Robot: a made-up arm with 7 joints. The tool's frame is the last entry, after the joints. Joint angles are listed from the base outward. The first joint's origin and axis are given. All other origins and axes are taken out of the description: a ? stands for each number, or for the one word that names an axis. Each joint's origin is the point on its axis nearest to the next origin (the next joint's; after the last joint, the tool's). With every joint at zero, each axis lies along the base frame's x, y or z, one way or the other. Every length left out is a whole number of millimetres.
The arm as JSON. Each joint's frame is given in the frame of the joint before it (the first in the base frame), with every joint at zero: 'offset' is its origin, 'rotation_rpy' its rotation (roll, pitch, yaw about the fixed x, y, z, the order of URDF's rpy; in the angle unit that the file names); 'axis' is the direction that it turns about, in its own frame. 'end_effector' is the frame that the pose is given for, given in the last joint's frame.
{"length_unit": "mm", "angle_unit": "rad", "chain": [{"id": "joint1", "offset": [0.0, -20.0, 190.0], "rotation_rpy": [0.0, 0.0, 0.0], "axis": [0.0, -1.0, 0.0]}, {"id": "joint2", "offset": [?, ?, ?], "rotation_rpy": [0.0, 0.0, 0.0], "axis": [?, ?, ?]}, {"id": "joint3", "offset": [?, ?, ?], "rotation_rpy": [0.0, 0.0, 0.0], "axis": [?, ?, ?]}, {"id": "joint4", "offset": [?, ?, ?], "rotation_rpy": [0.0, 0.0, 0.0], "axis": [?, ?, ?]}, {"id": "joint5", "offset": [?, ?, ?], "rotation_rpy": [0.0, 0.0, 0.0], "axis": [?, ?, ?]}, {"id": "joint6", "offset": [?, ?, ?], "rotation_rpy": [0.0, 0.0, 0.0], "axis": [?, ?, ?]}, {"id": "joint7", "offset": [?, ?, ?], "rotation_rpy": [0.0, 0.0, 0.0], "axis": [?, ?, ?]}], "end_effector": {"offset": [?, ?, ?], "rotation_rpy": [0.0, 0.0, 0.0]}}
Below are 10 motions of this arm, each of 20 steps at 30 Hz.
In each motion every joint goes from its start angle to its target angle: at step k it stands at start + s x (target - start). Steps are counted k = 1, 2, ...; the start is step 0. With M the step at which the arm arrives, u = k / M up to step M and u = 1 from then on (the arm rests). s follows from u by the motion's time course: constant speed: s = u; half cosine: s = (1 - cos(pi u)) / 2; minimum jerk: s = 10 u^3 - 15 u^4 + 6 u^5.
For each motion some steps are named. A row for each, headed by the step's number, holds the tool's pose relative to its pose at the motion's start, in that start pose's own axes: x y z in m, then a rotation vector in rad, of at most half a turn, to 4 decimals.
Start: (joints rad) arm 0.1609 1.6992 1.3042 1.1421 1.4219 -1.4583 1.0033
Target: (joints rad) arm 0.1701 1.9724 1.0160 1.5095 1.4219 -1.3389 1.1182
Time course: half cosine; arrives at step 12
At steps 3, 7, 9, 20:
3: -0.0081 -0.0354 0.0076 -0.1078 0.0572 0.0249
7: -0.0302 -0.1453 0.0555 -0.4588 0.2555 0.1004
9: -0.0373 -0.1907 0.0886 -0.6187 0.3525 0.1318
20: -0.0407 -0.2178 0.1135 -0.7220 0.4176 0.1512

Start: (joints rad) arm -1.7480 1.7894 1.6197 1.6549 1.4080 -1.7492 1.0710
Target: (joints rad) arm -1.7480 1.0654 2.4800 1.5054 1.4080 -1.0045 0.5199
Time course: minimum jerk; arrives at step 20
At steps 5, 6, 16, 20:
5: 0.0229 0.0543 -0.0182 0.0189 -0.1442 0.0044
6: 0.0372 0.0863 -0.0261 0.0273 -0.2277 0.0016
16: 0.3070 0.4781 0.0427 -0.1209 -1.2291 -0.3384
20: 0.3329 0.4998 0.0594 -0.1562 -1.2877 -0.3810

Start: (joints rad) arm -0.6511 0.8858 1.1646 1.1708 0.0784 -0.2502 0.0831
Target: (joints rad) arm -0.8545 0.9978 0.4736 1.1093 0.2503 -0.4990 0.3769
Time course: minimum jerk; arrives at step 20
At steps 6, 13, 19, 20:
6: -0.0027 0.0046 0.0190 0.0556 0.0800 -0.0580
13: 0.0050 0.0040 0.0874 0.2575 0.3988 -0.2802
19: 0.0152 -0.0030 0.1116 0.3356 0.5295 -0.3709
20: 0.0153 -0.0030 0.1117 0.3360 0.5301 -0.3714

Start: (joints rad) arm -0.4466 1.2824 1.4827 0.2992 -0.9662 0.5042 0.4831
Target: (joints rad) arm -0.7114 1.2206 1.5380 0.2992 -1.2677 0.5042 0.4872
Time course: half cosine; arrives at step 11
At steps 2, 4, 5, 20:
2: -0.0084 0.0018 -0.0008 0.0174 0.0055 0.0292
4: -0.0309 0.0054 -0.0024 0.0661 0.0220 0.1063
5: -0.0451 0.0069 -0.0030 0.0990 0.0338 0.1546
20: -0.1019 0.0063 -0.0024 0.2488 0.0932 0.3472

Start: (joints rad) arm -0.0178 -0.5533 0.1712 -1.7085 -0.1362 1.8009 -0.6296
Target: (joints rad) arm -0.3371 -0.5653 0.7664 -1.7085 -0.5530 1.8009 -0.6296
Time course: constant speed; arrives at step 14
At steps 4, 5, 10, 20:
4: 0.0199 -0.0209 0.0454 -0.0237 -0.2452 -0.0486
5: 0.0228 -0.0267 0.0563 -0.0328 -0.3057 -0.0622
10: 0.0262 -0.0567 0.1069 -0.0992 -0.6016 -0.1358
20: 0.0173 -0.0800 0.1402 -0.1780 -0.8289 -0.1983

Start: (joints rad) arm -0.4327 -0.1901 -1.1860 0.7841 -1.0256 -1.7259 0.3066
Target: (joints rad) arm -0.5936 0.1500 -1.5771 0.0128 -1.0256 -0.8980 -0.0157
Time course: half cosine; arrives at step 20
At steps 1, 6, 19, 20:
1: -0.0007 0.0006 0.0006 0.0028 -0.0005 0.0102
6: -0.0257 0.0190 0.0228 0.1077 -0.0379 0.3424
19: -0.1425 0.0207 0.1258 0.7602 -0.5529 1.5623
20: -0.1434 0.0202 0.1266 0.7665 -0.5590 1.5709

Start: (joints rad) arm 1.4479 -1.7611 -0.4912 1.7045 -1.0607 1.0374 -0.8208
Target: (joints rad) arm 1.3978 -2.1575 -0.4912 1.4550 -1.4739 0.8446 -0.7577
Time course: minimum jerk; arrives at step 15
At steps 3, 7, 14, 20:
3: -0.0018 -0.0032 -0.0006 0.0197 -0.0088 -0.0176
7: -0.0160 -0.0257 -0.0074 0.1538 -0.0602 -0.1465
14: -0.0452 -0.0611 -0.0282 0.3647 -0.1135 -0.3758
20: -0.0453 -0.0613 -0.0284 0.3657 -0.1137 -0.3770

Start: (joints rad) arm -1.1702 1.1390 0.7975 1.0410 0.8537 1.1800 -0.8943
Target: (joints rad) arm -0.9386 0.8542 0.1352 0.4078 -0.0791 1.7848 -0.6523
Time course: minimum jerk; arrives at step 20
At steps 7, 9, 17, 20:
7: 0.0418 -0.1125 0.0871 -0.0286 -0.3585 -0.0721
9: 0.0435 -0.1848 0.1581 -0.0889 -0.6165 -0.0849
17: -0.0896 -0.3264 0.3616 -0.5825 -1.3212 0.0243
20: -0.0993 -0.3289 0.3681 -0.6172 -1.3450 0.0319

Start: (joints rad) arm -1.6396 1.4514 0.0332 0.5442 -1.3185 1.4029 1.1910
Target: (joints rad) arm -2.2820 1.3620 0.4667 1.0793 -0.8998 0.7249 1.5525
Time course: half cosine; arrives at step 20
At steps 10, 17, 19, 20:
10: -0.0569 0.1162 -0.1456 0.5320 0.8296 0.1973
17: -0.2542 0.2118 -0.1969 0.7754 1.7124 0.2534
19: -0.2811 0.2175 -0.1946 0.7857 1.8130 0.2486
20: -0.2845 0.2182 -0.1942 0.7867 1.8259 0.2478

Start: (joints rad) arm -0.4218 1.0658 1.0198 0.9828 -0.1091 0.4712 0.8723
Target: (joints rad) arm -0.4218 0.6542 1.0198 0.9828 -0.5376 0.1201 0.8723
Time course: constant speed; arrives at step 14
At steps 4, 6, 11, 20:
4: -0.0095 0.0001 0.0404 0.0930 -0.1462 0.0602
6: -0.0155 0.0003 0.0591 0.1400 -0.2123 0.0982
11: -0.0330 0.0008 0.1011 0.2560 -0.3549 0.2148
20: -0.0445 0.0011 0.1233 0.3229 -0.4233 0.2984

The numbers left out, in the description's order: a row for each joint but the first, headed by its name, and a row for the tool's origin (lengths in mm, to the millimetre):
joint2: xyz -150.0 0.0 -40.0, axis -1.0 0.0 0.0
joint3: xyz 0.0 -210.0 -80.0, axis 0.0 0.0 1.0
joint4: xyz -10.0 210.0 0.0, axis 0.0 1.0 0.0
joint5: xyz 80.0 0.0 -230.0, axis -1.0 0.0 0.0
joint6: xyz 0.0 170.0 30.0, axis 0.0 0.0 1.0
joint7: xyz -90.0 -50.0 0.0, axis 0.0 1.0 0.0
tool: xyz 90.0 0.0 90.0

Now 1 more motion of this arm.
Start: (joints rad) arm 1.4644 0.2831 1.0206 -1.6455 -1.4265 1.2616 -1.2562
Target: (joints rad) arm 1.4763 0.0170 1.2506 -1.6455 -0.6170 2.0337 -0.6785
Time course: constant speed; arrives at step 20
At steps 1, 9, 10, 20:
1: 0.0030 -0.0030 -0.0117 0.0408 0.0547 0.0320
9: 0.0162 -0.0053 -0.1188 0.3343 0.5085 0.3020
10: 0.0158 -0.0031 -0.1331 0.3671 0.5667 0.3371
20: -0.0219 0.0384 -0.2694 0.6565 1.1572 0.6980

